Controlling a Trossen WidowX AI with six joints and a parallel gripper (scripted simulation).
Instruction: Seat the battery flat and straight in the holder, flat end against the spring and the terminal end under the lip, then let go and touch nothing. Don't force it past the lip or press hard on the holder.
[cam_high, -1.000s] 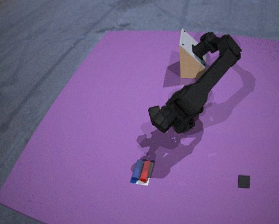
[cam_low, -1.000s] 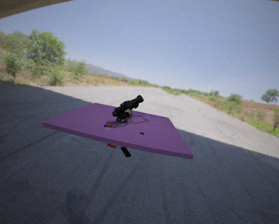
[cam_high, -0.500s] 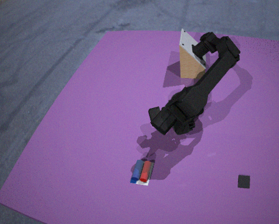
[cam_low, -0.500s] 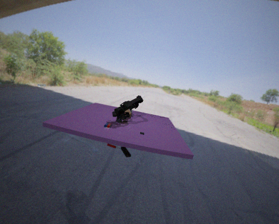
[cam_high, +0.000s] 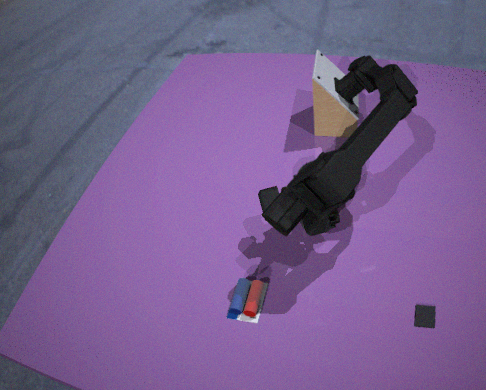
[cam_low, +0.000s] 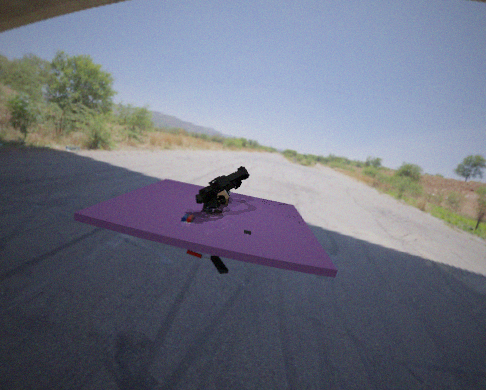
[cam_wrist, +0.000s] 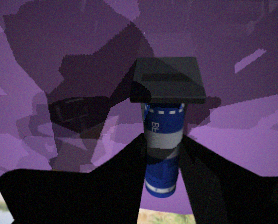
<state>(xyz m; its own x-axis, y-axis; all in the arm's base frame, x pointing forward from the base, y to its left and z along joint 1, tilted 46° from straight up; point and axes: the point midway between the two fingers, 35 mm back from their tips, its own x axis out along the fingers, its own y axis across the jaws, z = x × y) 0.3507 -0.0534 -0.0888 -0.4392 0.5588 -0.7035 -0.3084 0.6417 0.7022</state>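
Now: gripper tip 10 mm below the battery. From my gripper tip the other things lie so: black remote: 330 mm ahead, 210 mm below, 110 mm to the left; then red screwdriver: 270 mm ahead, 210 mm below, 10 mm to the left; then black battery cover: 270 mm ahead, 240 mm to the left, 20 mm below.
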